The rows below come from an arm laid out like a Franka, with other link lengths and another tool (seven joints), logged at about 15 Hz.
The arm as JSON. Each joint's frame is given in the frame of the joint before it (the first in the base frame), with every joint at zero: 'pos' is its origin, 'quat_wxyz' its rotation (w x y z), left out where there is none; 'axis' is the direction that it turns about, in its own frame. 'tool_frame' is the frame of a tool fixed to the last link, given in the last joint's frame.
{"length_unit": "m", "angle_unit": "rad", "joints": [
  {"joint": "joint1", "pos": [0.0, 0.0, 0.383], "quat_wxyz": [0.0, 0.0, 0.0, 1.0], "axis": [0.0, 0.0, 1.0]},
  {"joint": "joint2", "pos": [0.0, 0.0, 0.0], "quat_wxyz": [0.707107, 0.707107, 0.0, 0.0], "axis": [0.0, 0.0, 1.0]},
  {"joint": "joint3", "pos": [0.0, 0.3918, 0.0], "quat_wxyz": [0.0, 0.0, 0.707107, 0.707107], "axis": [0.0, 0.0, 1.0]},
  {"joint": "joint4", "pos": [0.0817, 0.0, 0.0], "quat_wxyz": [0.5, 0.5, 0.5, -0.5], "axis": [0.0, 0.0, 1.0]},
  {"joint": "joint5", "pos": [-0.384, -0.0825, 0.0], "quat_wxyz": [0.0, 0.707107, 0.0, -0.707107], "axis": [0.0, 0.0, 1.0]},
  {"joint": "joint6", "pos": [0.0, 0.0, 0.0], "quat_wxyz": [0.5, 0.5, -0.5, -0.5], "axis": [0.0, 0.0, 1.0]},
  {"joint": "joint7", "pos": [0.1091, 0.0, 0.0], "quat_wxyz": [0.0, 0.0, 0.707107, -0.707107], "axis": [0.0, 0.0, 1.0]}
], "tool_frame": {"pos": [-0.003, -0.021, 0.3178], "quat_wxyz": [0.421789, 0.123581, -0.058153, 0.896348]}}
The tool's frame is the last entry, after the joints.
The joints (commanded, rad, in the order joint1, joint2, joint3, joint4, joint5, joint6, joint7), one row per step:
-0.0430, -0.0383, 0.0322, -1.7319, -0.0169, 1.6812, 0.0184
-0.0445, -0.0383, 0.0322, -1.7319, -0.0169, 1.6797, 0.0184
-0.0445, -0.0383, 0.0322, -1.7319, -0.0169, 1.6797, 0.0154
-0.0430, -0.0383, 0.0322, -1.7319, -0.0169, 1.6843, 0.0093
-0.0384, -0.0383, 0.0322, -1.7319, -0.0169, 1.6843, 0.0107
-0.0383, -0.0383, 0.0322, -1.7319, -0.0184, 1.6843, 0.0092
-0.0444, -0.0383, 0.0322, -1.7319, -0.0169, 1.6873, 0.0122
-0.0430, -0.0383, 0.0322, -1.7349, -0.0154, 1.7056, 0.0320
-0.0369, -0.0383, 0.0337, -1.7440, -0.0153, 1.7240, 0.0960
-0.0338, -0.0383, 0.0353, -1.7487, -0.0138, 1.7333, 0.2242
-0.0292, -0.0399, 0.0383, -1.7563, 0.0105, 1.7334, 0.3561
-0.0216, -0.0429, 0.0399, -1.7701, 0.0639, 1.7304, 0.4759
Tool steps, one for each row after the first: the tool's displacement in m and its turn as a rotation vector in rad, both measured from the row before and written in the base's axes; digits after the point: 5 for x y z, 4 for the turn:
-0.00053, -0.00085, -0.00016, 0.0000, 0.0015, -0.0015
0.00006, 0.00001, 0.00000, 0.0000, 0.0001, 0.0030
0.00165, 0.00086, 0.00050, 0.0000, -0.0045, 0.0077
0.00011, 0.00260, 0.00000, 0.0000, 0.0000, 0.0032
0.00004, -0.00039, 0.00004, -0.0015, 0.0000, 0.0018
0.00070, -0.00301, 0.00029, 0.0014, -0.0031, -0.0092
0.00459, 0.00119, 0.00050, 0.0014, -0.0157, -0.0183
0.00211, 0.00431, -0.00251, 0.0009, -0.0104, -0.0561
-0.00101, 0.00321, -0.00141, 0.0041, -0.0066, -0.1235
-0.00507, 0.01194, -0.00349, 0.0264, 0.0056, -0.1277
-0.00803, 0.02170, -0.00603, 0.0535, 0.0187, -0.1185

